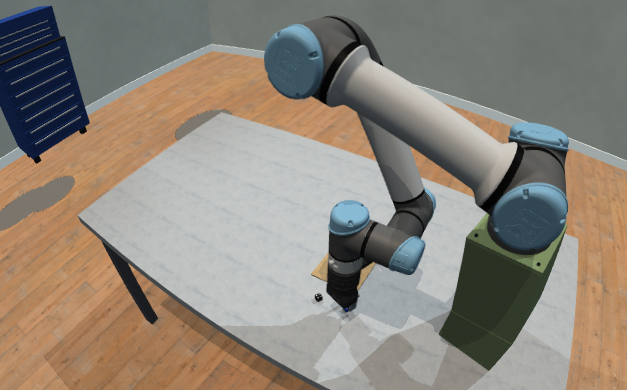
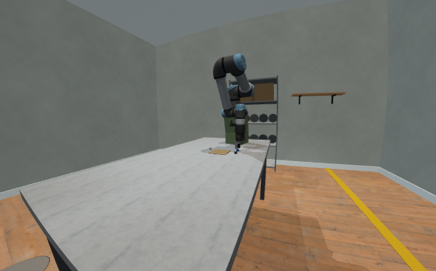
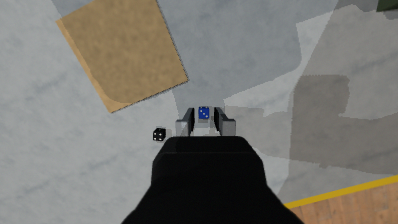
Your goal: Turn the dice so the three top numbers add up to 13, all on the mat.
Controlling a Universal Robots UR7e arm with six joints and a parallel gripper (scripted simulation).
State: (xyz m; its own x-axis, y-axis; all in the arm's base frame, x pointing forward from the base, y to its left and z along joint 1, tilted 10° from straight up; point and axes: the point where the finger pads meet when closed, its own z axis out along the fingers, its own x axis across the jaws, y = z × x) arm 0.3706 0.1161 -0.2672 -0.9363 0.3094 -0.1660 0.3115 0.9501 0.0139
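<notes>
Now: the blue die 30 mm below my hand. The rest, counted from my hand: tan mat (120 mm to the right, 80 mm ahead, 40 mm below); then black die (80 mm ahead, 30 mm below, 10 mm to the left); then white die (240 mm to the right, 30 mm below, 20 mm ahead).
</notes>
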